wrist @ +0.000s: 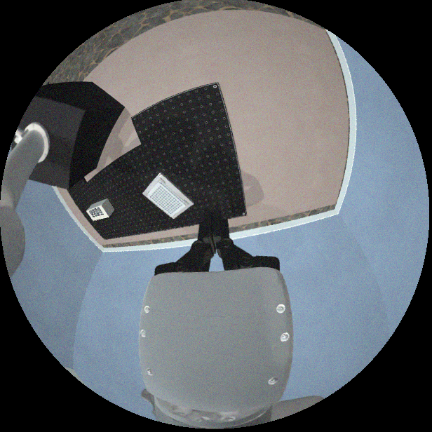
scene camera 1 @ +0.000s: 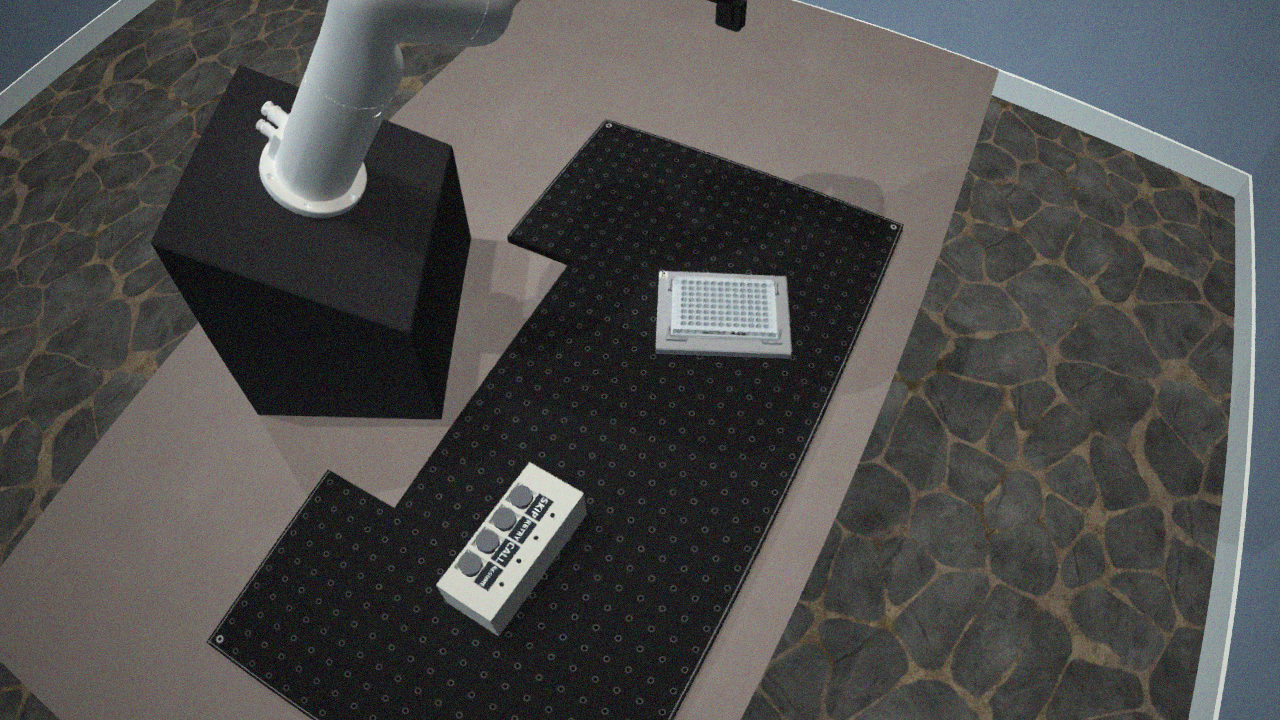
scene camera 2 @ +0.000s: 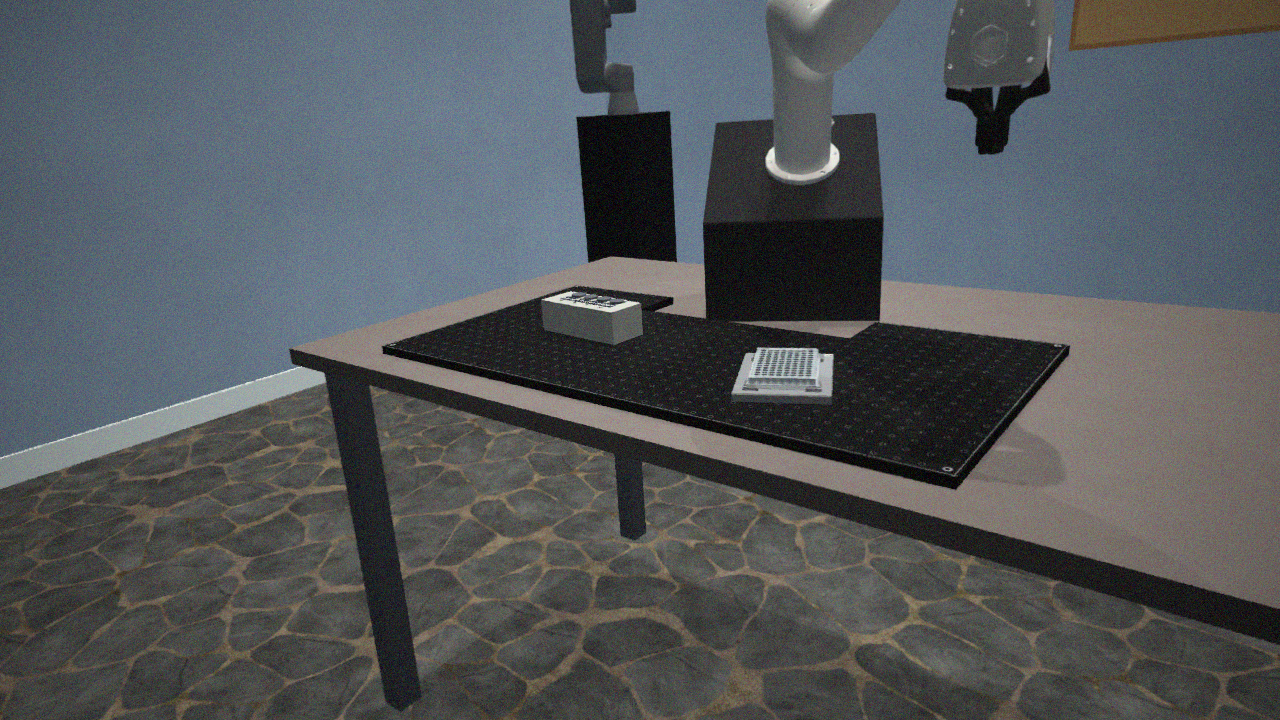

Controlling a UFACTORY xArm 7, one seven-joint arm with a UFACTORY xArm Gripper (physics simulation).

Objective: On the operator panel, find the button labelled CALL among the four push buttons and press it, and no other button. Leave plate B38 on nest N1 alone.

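Frame: origin at the arm's base, x ahead, y left, z up, level; millimetres.
Seen in the pictures: gripper, fingertip midpoint: (scene camera 1: 729, 25) (scene camera 2: 990, 153); arm's base, link origin: (scene camera 1: 312, 173) (scene camera 2: 802, 162).
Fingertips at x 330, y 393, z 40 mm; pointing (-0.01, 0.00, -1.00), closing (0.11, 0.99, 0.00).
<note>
Offsets run from my fingertips to a thing's middle. Level surfaces: height alone.
The operator panel {dx +29, dy -596, dz -250 mm} (scene camera 1: 559, 490) (scene camera 2: 577, 322) (wrist: 106, 205), a pale box with four grey round buttons, stands on the black perforated board. In scene camera 1, the CALL button {dx +9, dy -609, dz -226 mm} (scene camera 1: 486, 540) is beside its label, between the RETRY button {dx +12, dy -579, dz -226 mm} (scene camera 1: 503, 517) and the fourth button {dx +6, dy -639, dz -226 mm} (scene camera 1: 469, 563), whose label is hard to read. The SKIP button {dx +15, dy -549, dz -226 mm} (scene camera 1: 521, 495) is at the other end. Plate B38 {dx +96, dy -207, dz -259 mm} (scene camera 1: 725, 306) (scene camera 2: 785, 365) (wrist: 167, 198) lies on grey nest N1 {dx +96, dy -207, dz -269 mm} (scene camera 1: 723, 350). My gripper (scene camera 1: 731, 16) (scene camera 2: 990, 143) (wrist: 214, 218) is shut and empty, pointing down, high above the table and well away from the panel.
The black board {dz -278 mm} (scene camera 1: 626, 429) (scene camera 2: 948, 385) (wrist: 190, 130) lies on the brownish table {dz -291 mm} (scene camera 1: 805, 107) (scene camera 2: 1163, 429) (wrist: 285, 100). My arm's black pedestal (scene camera 1: 304, 241) (scene camera 2: 792, 268) stands at the table's side. Another black pedestal (scene camera 2: 626, 179) with a grey arm part stands behind in scene camera 2.
</note>
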